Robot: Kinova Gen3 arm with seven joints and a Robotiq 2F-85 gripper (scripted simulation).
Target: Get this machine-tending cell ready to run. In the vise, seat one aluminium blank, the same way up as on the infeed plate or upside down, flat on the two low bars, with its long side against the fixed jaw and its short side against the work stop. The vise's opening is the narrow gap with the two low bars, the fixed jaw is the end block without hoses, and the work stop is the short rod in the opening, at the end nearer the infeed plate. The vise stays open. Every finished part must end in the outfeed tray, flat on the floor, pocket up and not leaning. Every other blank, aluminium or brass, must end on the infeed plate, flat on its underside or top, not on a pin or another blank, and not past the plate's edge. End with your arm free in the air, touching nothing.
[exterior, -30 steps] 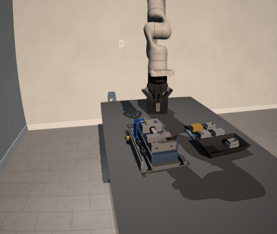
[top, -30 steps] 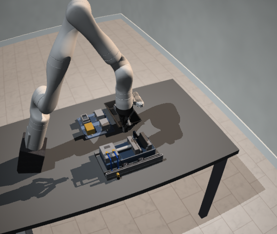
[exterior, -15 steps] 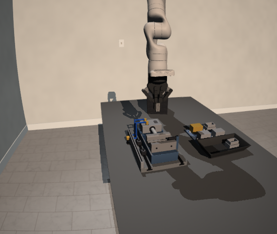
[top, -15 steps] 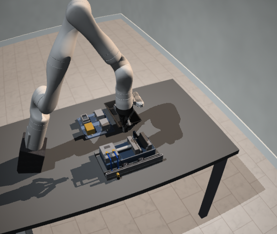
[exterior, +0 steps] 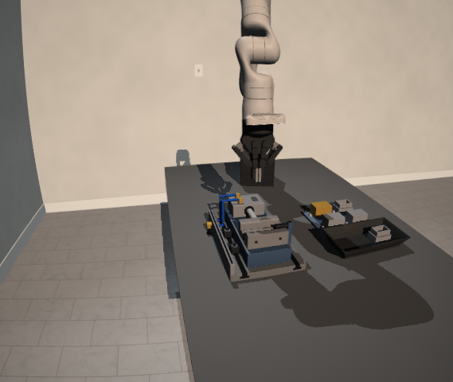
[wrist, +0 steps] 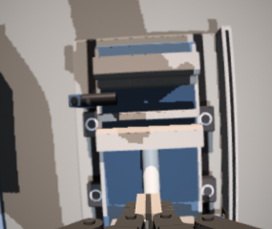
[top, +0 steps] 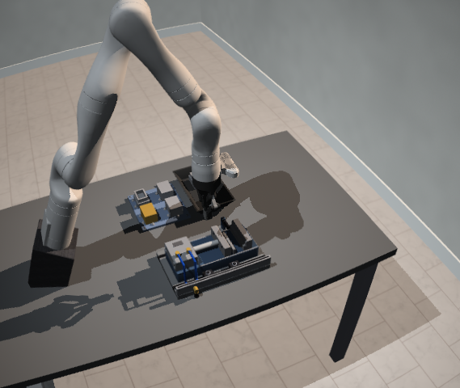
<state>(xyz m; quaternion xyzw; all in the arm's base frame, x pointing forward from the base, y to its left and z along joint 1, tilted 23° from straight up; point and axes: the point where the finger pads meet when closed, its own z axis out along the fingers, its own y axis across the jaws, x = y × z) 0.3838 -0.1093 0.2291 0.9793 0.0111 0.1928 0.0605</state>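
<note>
Now: hand 11 cm past the brass blank, 26 cm to the right of it and 18 cm above it.
</note>
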